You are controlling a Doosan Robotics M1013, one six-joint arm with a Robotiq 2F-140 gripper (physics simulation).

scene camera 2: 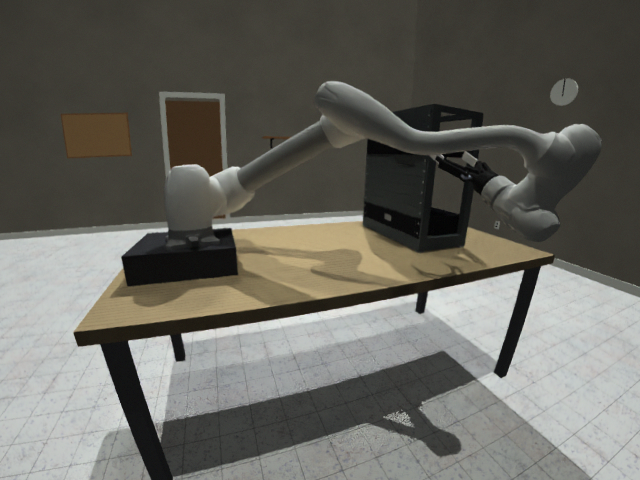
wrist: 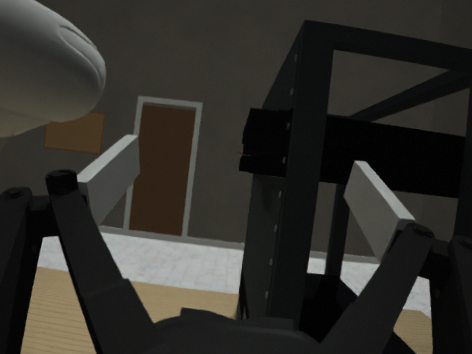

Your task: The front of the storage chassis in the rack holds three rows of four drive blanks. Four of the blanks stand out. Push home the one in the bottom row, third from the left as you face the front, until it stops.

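Pixels of known places: gripper, fingertip midpoint: (scene camera 2: 448, 153) (wrist: 244, 166); arm's base, origin of the base link: (scene camera 2: 191, 241).
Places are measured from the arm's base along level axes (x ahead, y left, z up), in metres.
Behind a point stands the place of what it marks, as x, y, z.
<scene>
The storage chassis (wrist: 395, 152) {1.033, -0.274, 0.379} is a black box in the upper part of the dark rack (scene camera 2: 428, 206) {0.903, -0.285, 0.115} (wrist: 308, 125) {0.897, -0.284, 0.393}. In the wrist view it shows from the side, and its dark front end juts out left of the rack's corner post with a stepped edge. The single drive blanks cannot be told apart, and the bottom-row third blank cannot be made out. In the scene view the arm partly covers the chassis area. My gripper (scene camera 2: 454, 158) {0.794, -0.430, 0.331} (wrist: 244, 166) {0.794, -0.430, 0.331} is open and empty, its pale pads wide apart. It is by the rack's open side, near the front corner post.
The rack stands on the wooden table (scene camera 2: 289, 284) {0.259, -0.301, -0.093} (wrist: 65, 310) {0.480, 0.164, -0.093}, with blank panels and a lower black unit (scene camera 2: 403, 222) {0.895, -0.160, 0.018} on its front. The arm (scene camera 2: 465, 139) {0.595, -0.619, 0.361} reaches across the rack's upper part. The black base block (scene camera 2: 180, 263) {-0.051, -0.127, -0.031} is at the table's left.
</scene>
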